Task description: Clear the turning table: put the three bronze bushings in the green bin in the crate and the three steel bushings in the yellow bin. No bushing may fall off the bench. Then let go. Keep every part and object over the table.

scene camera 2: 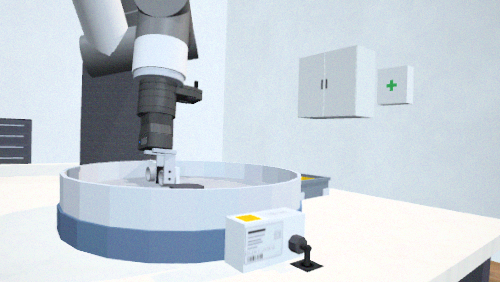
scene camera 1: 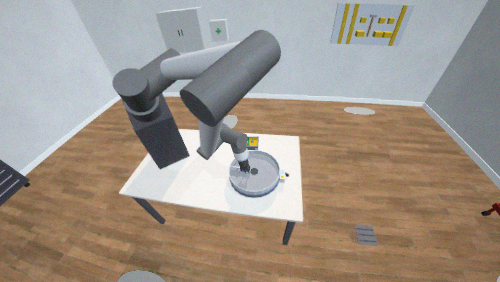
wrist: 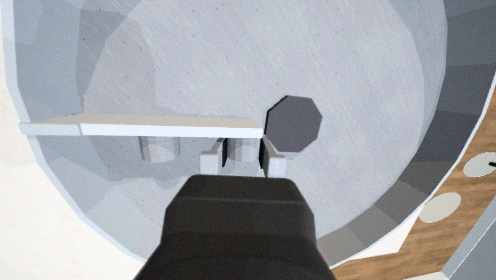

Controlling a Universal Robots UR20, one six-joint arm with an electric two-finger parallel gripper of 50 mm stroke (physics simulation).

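Frame: origin at the arm's base, x ahead, y left, z up, level; metres.
Where they show: gripper, fingertip midpoint: (scene camera 2: 164,183) (scene camera 1: 247,172) (wrist: 243,145); arm's base, link origin: (scene camera 1: 146,108).
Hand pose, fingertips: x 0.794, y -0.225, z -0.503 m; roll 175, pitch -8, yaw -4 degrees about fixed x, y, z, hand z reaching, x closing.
Each offset is from my fingertips to the top centre of the thing. "spot": to the spot under its first point.
The turning table (scene camera 1: 255,192) (scene camera 2: 190,207) (wrist: 280,55) is a round grey dish with a raised wall. My gripper (scene camera 1: 244,171) (scene camera 2: 162,178) (wrist: 243,145) is down inside it, shut on a grey steel bushing @[0.001 m back, 0.006 m left, 0.026 m up] (wrist: 243,149) that lies on its side by the inner end of the white bar. Both black pads are at the bushing's sides. A second steel bushing @[0.077 m back, 0.013 m left, 0.026 m up] (scene camera 2: 149,173) (wrist: 160,150) lies against the same bar, to the left and apart from the fingers. The crate @[0.019 m back, 0.387 m left, 0.009 m down] (scene camera 2: 315,188) stands behind the dish, with a yellow bin @[spot: 0.022 m ahead, 0.416 m left, 0.038 m down] (scene camera 1: 254,142) and a green bin. No bronze bushing can be made out.
The white bar @[spot: 0.059 m back, 0.029 m left, 0.032 m up] (wrist: 170,130) runs from the dish wall towards the dark eight-sided hub @[0.055 m ahead, 0.018 m left, 0.002 m up] (scene camera 1: 254,171) (scene camera 2: 185,186) (wrist: 295,124), close beside the right finger. A white box @[spot: 0.285 m ahead, 0.023 m right, 0.003 m up] (scene camera 1: 282,175) (scene camera 2: 265,237) with a black knob stands against the dish's outside. The bench edge lies beyond it.
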